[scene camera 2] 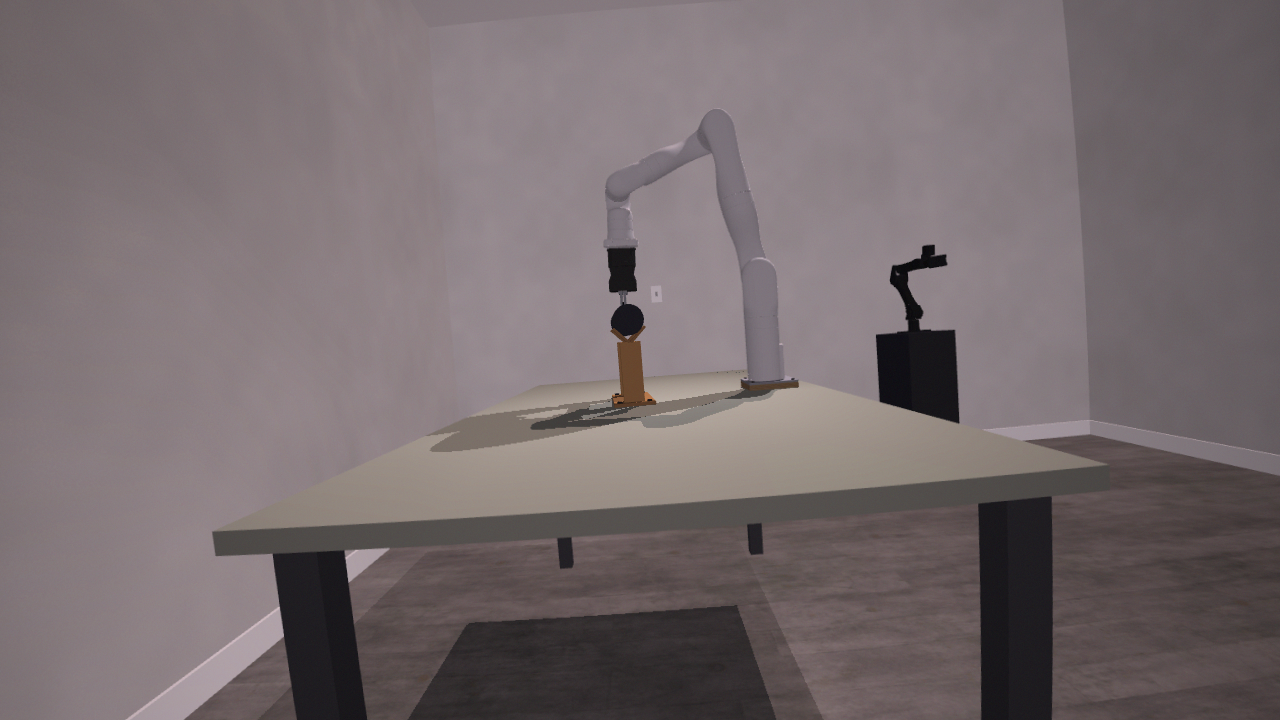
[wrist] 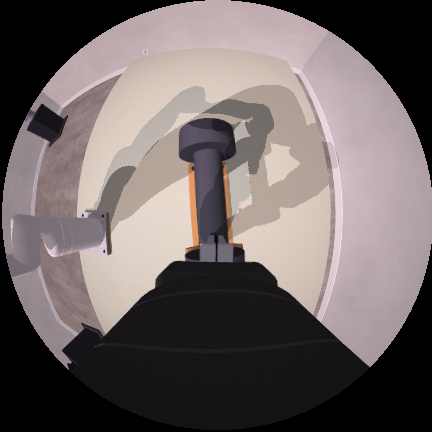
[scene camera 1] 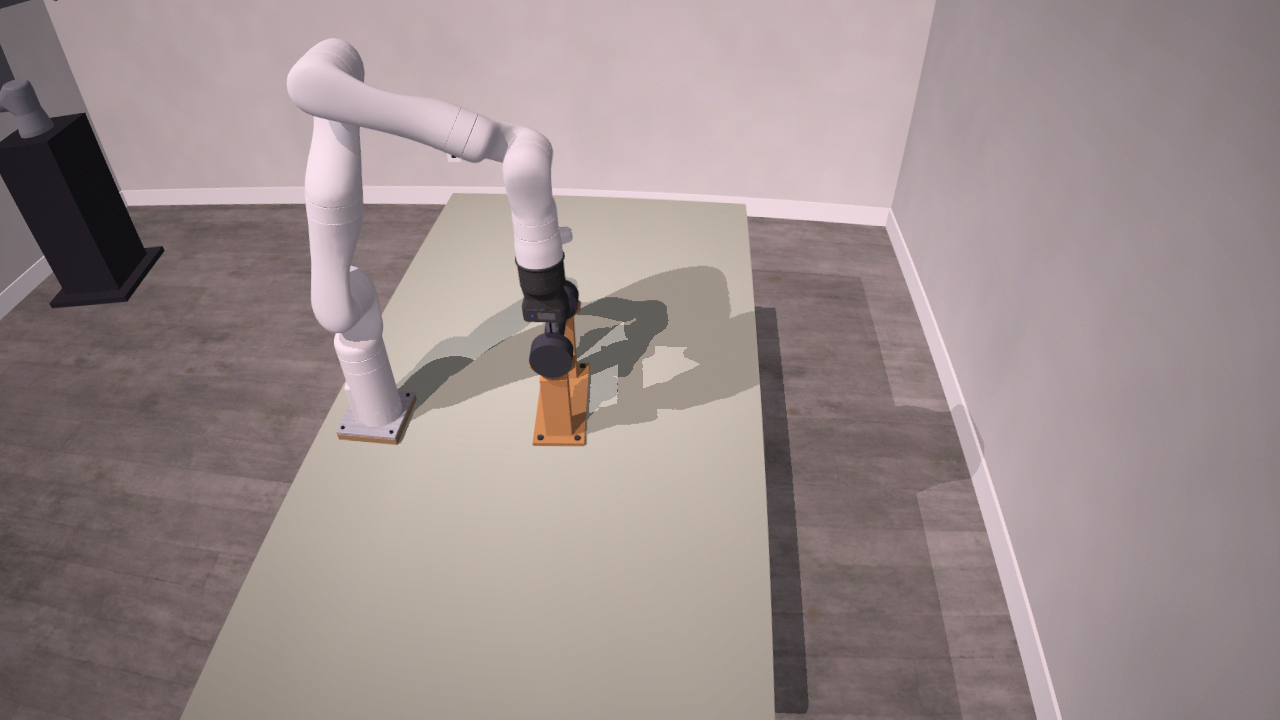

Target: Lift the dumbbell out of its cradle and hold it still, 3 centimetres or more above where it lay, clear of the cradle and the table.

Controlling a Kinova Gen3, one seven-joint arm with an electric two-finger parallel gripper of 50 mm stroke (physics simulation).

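Seen in the pictures: gripper, fingertip midpoint: (wrist: 215,244) (scene camera 1: 553,335); arm's base at its link origin: (scene camera 2: 764,379) (wrist: 93,231) (scene camera 1: 380,411).
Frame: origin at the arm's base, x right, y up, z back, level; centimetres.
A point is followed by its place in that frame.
Observation:
The dark dumbbell (scene camera 1: 551,355) {x 8.9, y 20.1, z -36.9 cm} (scene camera 2: 627,319) {x -10.9, y 18.7, z -38.5 cm} (wrist: 210,195) {x -1.6, y 20.5, z -37.6 cm} lies level in its orange cradle (scene camera 1: 554,407) {x 7.9, y 6.4, z -36.4 cm} (scene camera 2: 631,371) {x -11.3, y 6.1, z -38.6 cm} (wrist: 193,210) {x -1.2, y -1.4, z -33.3 cm}, with its near head in front of the cradle's V-shaped top in the scene camera 2 view. My gripper (scene camera 2: 623,299) {x 4.0, y 20.5, z -37.2 cm} (wrist: 215,244) {x 4.0, y 20.5, z -37.2 cm} points down over the dumbbell. Its two fingertips meet in the wrist view with nothing between them, above the handle close to the near head. The handle passes beneath the fingers, not between them. Whether the tips touch the handle is hidden behind the near head in the scene views.
The cradle's foot is bolted to the beige table (scene camera 1: 501,573) {x 37.9, y -2.2, z -26.5 cm} (scene camera 2: 680,474) {x -78.9, y -2.2, z -43.5 cm} (wrist: 150,250) {x 7.6, y -2.2, z -19.4 cm}. The arm's base plate (scene camera 1: 368,433) {x 6.2, y 0.1, z 1.4 cm} (scene camera 2: 769,383) {x -6.2, y -0.6, z -1.4 cm} (wrist: 106,235) {x 1.7, y -0.6, z -5.4 cm} stands beside it. A black pedestal (scene camera 1: 67,210) (scene camera 2: 917,376) with another arm stands off the table.

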